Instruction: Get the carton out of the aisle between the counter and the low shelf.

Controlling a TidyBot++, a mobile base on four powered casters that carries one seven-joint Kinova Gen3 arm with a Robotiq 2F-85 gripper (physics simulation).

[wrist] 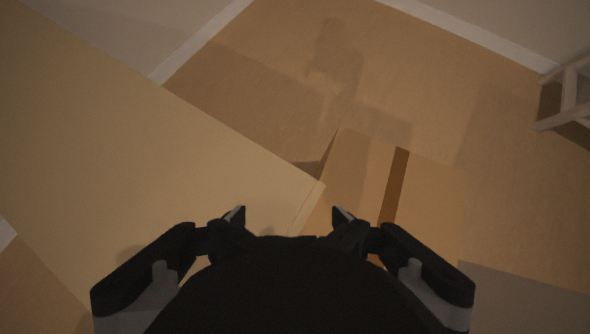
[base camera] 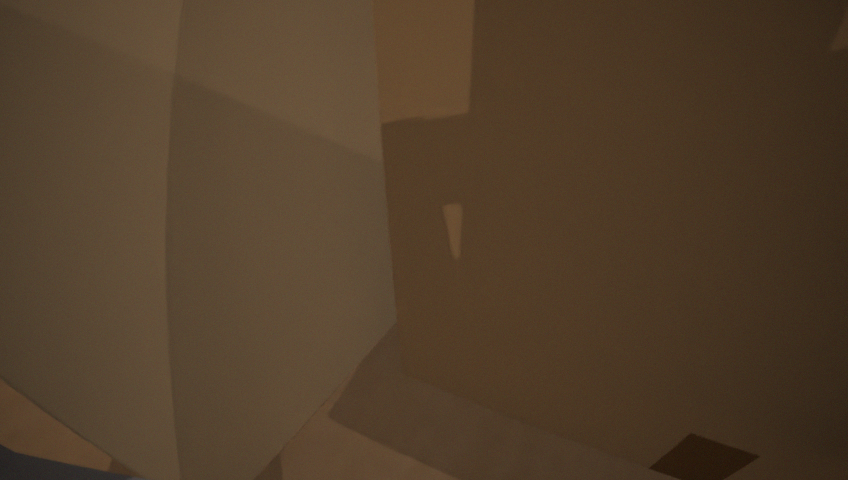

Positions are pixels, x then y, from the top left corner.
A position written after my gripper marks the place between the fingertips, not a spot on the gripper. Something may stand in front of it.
my gripper: wrist 289, 215; not seen in the base camera view (out of frame)
carton: wrist 375, 181; base camera 618, 229
